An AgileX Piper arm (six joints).
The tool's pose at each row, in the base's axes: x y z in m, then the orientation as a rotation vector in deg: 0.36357 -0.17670 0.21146 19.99 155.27 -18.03; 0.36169 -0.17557 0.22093 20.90 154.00 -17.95; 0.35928 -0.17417 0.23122 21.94 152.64 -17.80; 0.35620 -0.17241 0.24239 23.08 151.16 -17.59; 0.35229 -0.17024 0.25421 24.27 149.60 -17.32; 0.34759 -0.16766 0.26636 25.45 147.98 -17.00; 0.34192 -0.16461 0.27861 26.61 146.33 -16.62; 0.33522 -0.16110 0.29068 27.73 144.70 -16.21; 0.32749 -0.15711 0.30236 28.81 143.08 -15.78; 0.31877 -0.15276 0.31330 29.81 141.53 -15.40; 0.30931 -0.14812 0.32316 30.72 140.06 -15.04; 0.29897 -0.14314 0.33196 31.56 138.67 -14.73
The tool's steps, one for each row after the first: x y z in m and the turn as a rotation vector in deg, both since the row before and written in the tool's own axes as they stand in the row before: -0.00192 -0.00106 -0.00947 0.05 -1.06 0.87; -0.00193 -0.00108 -0.01043 0.02 -1.12 0.99; -0.00189 -0.00106 -0.01152 -0.01 -1.21 1.10; -0.00165 -0.00100 -0.01249 -0.04 -1.26 1.17; -0.00134 -0.00090 -0.01318 -0.07 -1.31 1.20; -0.00079 -0.00078 -0.01379 -0.12 -1.33 1.22; -0.00008 -0.00068 -0.01423 -0.15 -1.30 1.20; 0.00074 -0.00057 -0.01453 -0.16 -1.29 1.19; 0.00169 -0.00056 -0.01454 -0.14 -1.23 1.12; 0.00265 -0.00053 -0.01418 -0.14 -1.17 1.04; 0.00374 -0.00055 -0.01396 -0.11 -1.11 0.97
